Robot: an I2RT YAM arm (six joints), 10 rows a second.
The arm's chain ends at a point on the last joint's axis. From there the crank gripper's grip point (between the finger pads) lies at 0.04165 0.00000 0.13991 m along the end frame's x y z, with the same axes.
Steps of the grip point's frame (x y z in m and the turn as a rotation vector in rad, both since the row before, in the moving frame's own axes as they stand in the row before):
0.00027 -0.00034 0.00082 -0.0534 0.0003 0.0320
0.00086 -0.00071 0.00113 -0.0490 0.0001 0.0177
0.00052 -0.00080 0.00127 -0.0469 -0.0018 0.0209
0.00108 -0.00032 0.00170 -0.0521 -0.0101 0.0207
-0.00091 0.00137 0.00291 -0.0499 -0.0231 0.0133
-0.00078 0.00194 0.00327 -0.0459 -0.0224 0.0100
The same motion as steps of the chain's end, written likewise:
0.00037 -0.00914 0.00107 -0.0534 0.0003 0.0320
0.00091 -0.00830 0.00132 -0.0490 0.0001 0.0177
0.00085 -0.00823 0.00137 -0.0469 -0.0018 0.0209
0.00258 -0.00846 0.00150 -0.0521 -0.0101 0.0207
0.00238 -0.00616 0.00217 -0.0499 -0.0231 0.0133
0.00240 -0.00490 0.00253 -0.0459 -0.0224 0.0100

